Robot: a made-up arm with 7 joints.
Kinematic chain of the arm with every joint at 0, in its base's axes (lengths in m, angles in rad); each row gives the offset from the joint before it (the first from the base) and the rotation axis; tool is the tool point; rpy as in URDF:
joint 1: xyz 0 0 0.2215 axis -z
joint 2: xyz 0 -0.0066 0.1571 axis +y
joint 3: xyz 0 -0.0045 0.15 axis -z
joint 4: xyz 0 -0.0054 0.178 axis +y
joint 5: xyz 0 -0.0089 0.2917 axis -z
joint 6: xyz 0 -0.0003 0.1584 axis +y
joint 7: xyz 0 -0.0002 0.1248 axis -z
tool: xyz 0 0 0 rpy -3.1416 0 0
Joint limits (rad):
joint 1: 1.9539..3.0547
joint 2: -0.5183..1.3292
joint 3: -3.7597..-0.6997
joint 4: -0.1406..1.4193
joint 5: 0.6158..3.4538
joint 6: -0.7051..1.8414
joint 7: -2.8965..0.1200
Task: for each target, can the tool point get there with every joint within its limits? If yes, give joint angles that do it. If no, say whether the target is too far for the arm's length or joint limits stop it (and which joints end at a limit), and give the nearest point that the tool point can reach.
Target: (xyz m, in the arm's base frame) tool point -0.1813 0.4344 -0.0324
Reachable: no: joint limits stop it (at a limit: joint 1, joint 2, joint 3, joint 4, joint 5) | nearest point -0.0027 0.5684 0.4216 | short by 0.506 m
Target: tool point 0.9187 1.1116 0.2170
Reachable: no: too far | nearest point 0.4497 0.5441 0.4740 | short by 0.780 m
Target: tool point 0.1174 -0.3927 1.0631
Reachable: yes | joints 2.4312 0.3841 -2.0851 0.8724 1.9474 0.8480 -1.2000
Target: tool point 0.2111 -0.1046 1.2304
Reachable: yes | joints 2.9535 -0.3219 -1.3449 0.3537 2.1593 0.4021 -1.3614
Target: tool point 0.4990 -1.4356 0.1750
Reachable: no: too far | nearest point 0.1412 -0.7840 0.3356 | short by 0.761 m
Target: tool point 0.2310 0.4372 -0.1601
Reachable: no: joint limits stop it (at a limit: joint 2, joint 4, joint 5) | nearest point 0.2716 0.5141 0.3957 | short by 0.563 m
